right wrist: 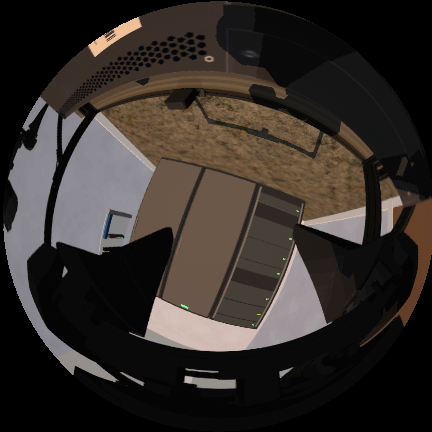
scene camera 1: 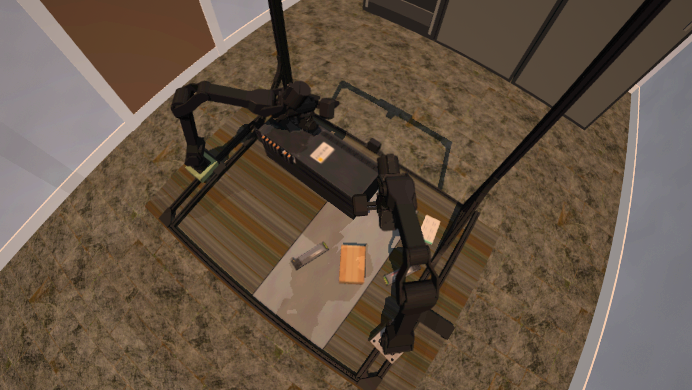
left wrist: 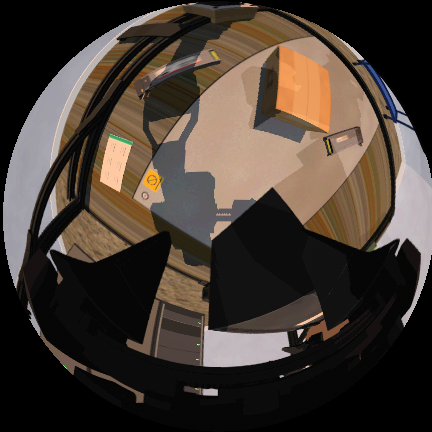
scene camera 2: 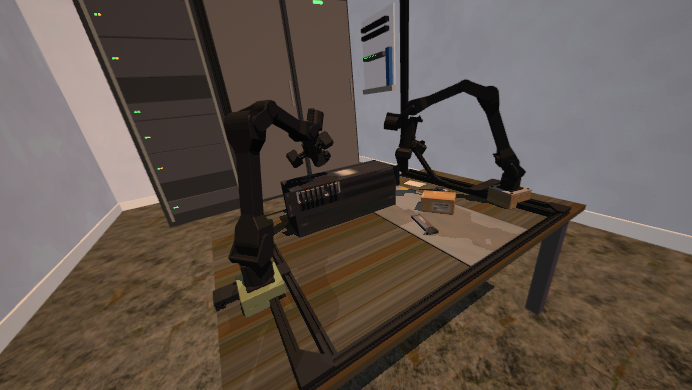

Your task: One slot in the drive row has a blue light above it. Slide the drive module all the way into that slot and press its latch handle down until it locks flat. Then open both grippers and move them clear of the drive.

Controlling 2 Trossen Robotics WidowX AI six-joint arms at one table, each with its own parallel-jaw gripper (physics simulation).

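Frame: origin at the left arm's base, x ahead, y left, z up, level; centimetres.
Where they show: left gripper, fingertip midpoint: (left wrist: 235, 236) (scene camera 2: 401, 168); right gripper, fingertip midpoint: (right wrist: 235, 232) (left wrist: 275, 354); left arm's base, origin of the base link: (scene camera 1: 392, 341) (scene camera 2: 509, 187); right arm's base, origin of the base link: (scene camera 1: 200, 164) (scene camera 2: 259, 279).
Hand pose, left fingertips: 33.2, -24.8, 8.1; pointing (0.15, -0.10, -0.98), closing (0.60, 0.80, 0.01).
Things, the pixels of their top centre, and the offset from my left fingertips, as dx, dy, dz. Level surfaces: height alone.
- black drive chassis, middle of its top: (left wrist: 314, 318) (scene camera 1: 317, 147) (scene camera 2: 338, 173) +29.1, +1.4, +3.4
- drive module, middle of its top: (left wrist: 348, 141) (scene camera 1: 309, 253) (scene camera 2: 422, 222) +6.7, +25.0, -13.0
- orange box, middle of its top: (left wrist: 307, 83) (scene camera 1: 352, 263) (scene camera 2: 438, 195) -6.2, +17.0, -8.0
- grey mat, its level: dz -14.0
- white card, middle of its top: (left wrist: 113, 162) (scene camera 1: 428, 229) -15.5, -13.3, -14.0
The black drive chassis (scene camera 1: 340, 167) (scene camera 2: 360, 192) (left wrist: 255, 265) stands at the back of the table. Its drive row (scene camera 1: 278, 149) (scene camera 2: 318, 195) has several orange-marked units, with a small bright spot towards the right end in scene camera 2. The blue light and the latch's angle cannot be made out. One drive module (scene camera 1: 310, 255) (scene camera 2: 424, 224) (left wrist: 343, 141) lies on the grey mat; another (left wrist: 177, 72) lies on the wood. My left gripper (scene camera 2: 411, 150) (left wrist: 235, 236) is open and empty beside the chassis's right end. My right gripper (scene camera 2: 310, 149) (right wrist: 235, 232) is open and empty above its left end.
An orange box (scene camera 1: 352, 263) (scene camera 2: 438, 202) (left wrist: 303, 89) sits on the grey mat (scene camera 1: 312, 310). A white card (scene camera 1: 430, 229) (left wrist: 116, 162) lies on the wood at the right. A dark rail frame (scene camera 1: 260, 305) edges the table. Tall cabinets (scene camera 2: 255, 75) (right wrist: 210, 240) stand behind.
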